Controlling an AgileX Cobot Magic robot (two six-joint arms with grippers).
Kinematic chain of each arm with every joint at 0, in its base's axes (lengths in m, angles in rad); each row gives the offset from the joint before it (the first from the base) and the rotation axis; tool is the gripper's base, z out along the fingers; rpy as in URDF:
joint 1: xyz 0 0 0.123 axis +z
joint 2: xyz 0 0 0 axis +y
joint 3: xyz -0.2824 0 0.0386 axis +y
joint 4: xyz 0.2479 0 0.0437 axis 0.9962 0 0.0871
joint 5: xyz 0 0 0 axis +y
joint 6: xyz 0.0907 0 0.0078 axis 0.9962 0 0.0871
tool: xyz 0 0 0 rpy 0 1.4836 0
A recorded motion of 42 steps. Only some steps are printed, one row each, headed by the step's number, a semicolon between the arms.
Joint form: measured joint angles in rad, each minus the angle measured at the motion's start. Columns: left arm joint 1, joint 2, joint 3, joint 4, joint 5, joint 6; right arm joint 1, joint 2, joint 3, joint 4, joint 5, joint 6.
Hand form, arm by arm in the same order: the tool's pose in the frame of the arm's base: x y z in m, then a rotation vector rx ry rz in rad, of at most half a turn. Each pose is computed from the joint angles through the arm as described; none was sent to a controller.
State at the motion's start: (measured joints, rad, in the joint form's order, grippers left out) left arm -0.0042 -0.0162 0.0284 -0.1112 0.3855 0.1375; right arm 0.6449 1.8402 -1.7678 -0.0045 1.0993 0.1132
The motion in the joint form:
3: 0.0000 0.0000 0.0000 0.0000 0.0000 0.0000; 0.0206 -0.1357 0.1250 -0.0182 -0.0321 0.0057
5: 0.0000 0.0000 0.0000 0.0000 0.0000 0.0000; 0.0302 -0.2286 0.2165 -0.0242 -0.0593 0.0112
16: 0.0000 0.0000 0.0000 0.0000 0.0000 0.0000; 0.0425 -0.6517 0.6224 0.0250 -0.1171 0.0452
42: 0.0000 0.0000 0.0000 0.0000 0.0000 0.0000; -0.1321 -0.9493 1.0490 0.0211 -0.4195 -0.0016
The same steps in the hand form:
3: 0.0520 -0.0040 0.1700 0.0649 1.8778 -0.0185; 0.2936 0.2282 0.3474 -0.7179 2.5338 0.2449
5: 0.0520 -0.0040 0.1700 0.0649 1.8778 -0.0185; 0.2733 0.2159 0.3550 -0.7177 2.5045 0.2556
16: 0.0520 -0.0040 0.1700 0.0649 1.8778 -0.0185; 0.1797 0.1495 0.3589 -0.6591 2.4619 0.3665
42: 0.0520 -0.0040 0.1700 0.0649 1.8778 -0.0185; 0.1475 0.0841 0.3044 -0.4602 2.3136 0.3268

